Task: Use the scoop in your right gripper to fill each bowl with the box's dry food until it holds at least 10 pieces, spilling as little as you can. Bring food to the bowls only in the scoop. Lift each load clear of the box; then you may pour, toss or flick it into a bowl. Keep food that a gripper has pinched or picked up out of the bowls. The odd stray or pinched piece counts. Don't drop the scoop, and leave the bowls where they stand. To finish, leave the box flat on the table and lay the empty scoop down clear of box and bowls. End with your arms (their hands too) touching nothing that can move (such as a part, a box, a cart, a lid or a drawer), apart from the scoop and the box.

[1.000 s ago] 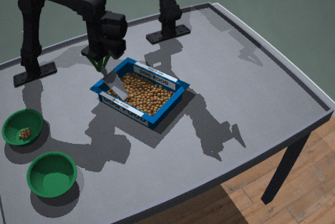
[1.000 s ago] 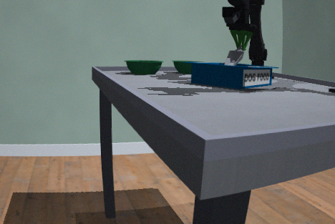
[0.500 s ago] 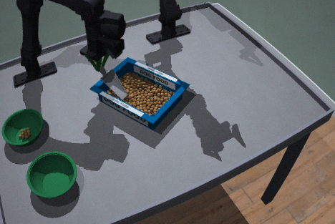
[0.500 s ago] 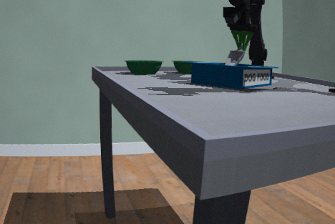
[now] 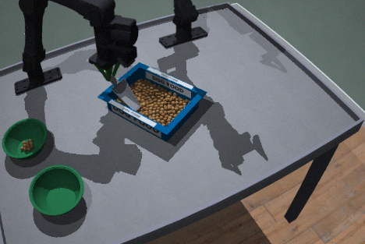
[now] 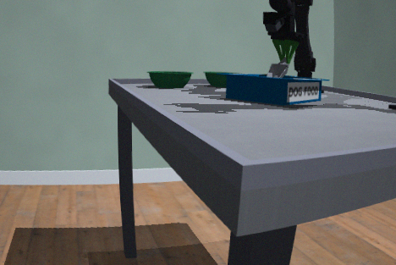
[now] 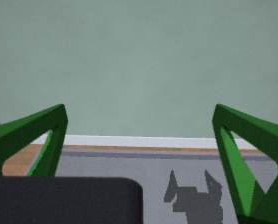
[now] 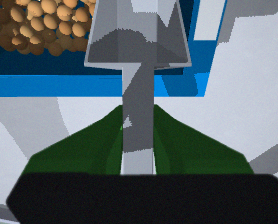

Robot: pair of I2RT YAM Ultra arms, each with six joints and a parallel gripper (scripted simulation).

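My right hand is 110 mm to the right of the box, 80 mm short of it and 60 mm above it. Also, from my right hand: grey scoop 30 mm below, 30 mm ahead, 20 mm to the left.
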